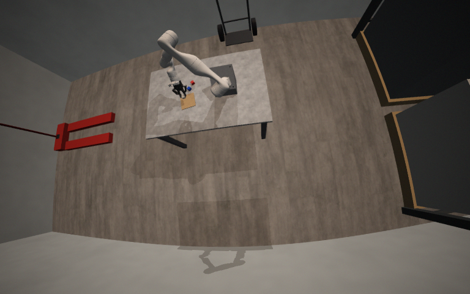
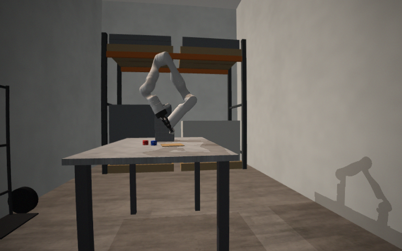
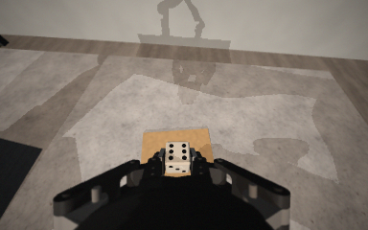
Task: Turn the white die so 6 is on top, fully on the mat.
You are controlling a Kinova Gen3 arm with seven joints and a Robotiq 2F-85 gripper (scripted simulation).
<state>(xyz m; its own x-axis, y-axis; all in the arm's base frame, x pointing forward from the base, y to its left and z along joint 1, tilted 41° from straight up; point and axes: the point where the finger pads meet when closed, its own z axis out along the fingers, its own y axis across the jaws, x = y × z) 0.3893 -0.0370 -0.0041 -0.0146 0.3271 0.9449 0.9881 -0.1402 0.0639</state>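
My gripper is now 1 cm to the right of the tan mat and 10 cm above it. From my hand the other things lie so: red die: 8 cm behind, 16 cm to the right, 9 cm below; then blue die: 4 cm behind, 11 cm to the right, 9 cm below; then white die: 1 cm to the left, 1 cm below.
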